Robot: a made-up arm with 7 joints. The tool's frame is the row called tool. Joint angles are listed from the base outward.
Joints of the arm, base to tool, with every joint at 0 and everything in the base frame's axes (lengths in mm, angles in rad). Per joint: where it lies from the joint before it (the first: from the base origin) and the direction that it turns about. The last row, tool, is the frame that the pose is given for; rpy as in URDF.
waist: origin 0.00 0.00 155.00 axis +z
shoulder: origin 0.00 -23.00 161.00 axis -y
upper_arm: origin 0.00 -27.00 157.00 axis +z
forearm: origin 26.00 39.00 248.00 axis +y
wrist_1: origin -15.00 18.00 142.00 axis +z
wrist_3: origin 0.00 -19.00 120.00 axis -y
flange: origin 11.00 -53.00 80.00 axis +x
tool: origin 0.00 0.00 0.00 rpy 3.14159 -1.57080 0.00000
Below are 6 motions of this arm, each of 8 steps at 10 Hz.
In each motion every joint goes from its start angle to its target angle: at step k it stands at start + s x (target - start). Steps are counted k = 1, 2, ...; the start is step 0. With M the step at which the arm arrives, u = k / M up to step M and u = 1 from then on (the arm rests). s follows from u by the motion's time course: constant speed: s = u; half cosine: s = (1 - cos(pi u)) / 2; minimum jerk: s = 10 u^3 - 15 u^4 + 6 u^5.
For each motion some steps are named. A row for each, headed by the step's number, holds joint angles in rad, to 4 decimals.
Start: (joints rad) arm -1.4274 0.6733 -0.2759 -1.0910 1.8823 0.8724 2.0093
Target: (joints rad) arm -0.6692 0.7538 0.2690 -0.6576 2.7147 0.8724 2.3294
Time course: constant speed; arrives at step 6
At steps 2, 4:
2: -1.1747 0.7001 -0.0943 -0.9465 2.1598 0.8724 2.1160
4: -0.9219 0.7270 0.0874 -0.8021 2.4372 0.8724 2.2227

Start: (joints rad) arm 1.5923 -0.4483 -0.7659 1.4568 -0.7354 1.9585 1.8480
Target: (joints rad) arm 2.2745 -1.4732 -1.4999 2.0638 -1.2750 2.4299 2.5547
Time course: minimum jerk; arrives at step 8
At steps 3, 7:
3: 1.7800 -0.7304 -0.9679 1.6239 -0.8839 2.0882 2.0425
7: 2.2635 -1.4567 -1.4881 2.0541 -1.2663 2.4223 2.5434

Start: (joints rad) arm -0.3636 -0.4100 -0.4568 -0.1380 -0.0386 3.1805 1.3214
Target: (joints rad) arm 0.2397 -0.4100 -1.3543 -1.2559 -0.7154 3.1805 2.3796
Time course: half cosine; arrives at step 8
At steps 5, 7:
5: 0.0535 -0.4100 -1.0773 -0.9109 -0.5065 3.1805 2.0530
7: 0.2167 -0.4100 -1.3201 -1.2134 -0.6896 3.1805 2.3393

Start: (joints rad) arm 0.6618 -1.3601 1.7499 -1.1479 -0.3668 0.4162 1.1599
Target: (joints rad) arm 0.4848 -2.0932 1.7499 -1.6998 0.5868 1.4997 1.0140
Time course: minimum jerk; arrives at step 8
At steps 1, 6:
1: 0.6590 -1.3719 1.7499 -1.1568 -0.3515 0.4336 1.1576
6: 0.5031 -2.0173 1.7499 -1.6427 0.4881 1.3875 1.0291

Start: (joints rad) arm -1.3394 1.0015 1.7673 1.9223 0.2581 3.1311 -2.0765
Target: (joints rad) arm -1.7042 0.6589 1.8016 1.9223 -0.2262 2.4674 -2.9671
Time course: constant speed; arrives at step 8
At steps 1, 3, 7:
1: -1.3850 0.9587 1.7716 1.9223 0.1976 3.0481 -2.1878
3: -1.4762 0.8730 1.7802 1.9223 0.0765 2.8822 -2.4105
7: -1.6586 0.7017 1.7973 1.9223 -0.1657 2.5504 -2.8558

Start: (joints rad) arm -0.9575 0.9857 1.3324 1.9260 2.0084 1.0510 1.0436
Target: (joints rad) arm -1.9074 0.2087 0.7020 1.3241 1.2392 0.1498 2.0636
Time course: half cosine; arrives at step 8
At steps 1, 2, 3, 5, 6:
1: -0.9937 0.9561 1.3084 1.9031 1.9791 1.0167 1.0824
2: -1.0966 0.8719 1.2401 1.8379 1.8958 0.9190 1.1930
3: -1.2507 0.7459 1.1378 1.7402 1.7710 0.7728 1.3584
5: -1.6142 0.4485 0.8966 1.5099 1.4766 0.4280 1.7488
6: -1.7683 0.3225 0.7943 1.4122 1.3518 0.2818 1.9142

